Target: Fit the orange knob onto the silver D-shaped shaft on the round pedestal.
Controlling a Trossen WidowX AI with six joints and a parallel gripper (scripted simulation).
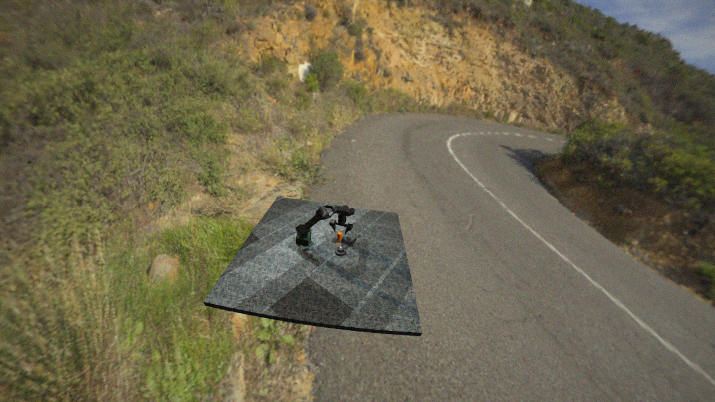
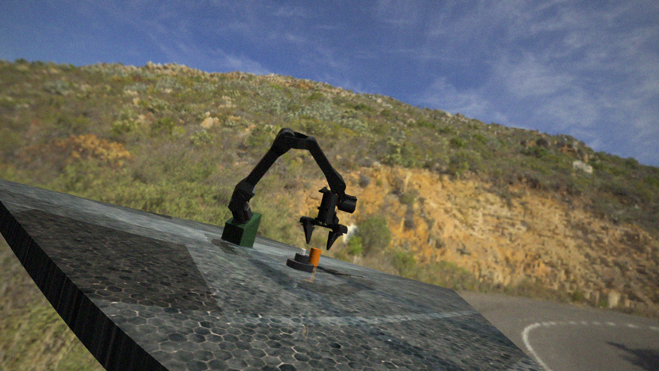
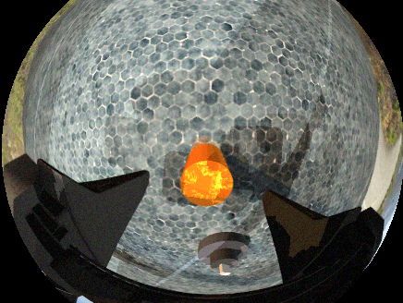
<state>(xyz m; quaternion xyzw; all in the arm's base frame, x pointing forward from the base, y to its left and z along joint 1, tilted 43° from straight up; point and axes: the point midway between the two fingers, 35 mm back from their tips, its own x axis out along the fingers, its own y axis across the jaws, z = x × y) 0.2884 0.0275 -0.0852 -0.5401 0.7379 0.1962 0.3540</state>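
Now: the orange knob 2 cm below my gripper tip. Round my gripper tip: round pedestal 16 cm to the right, 4 cm below, 1 cm ahead.
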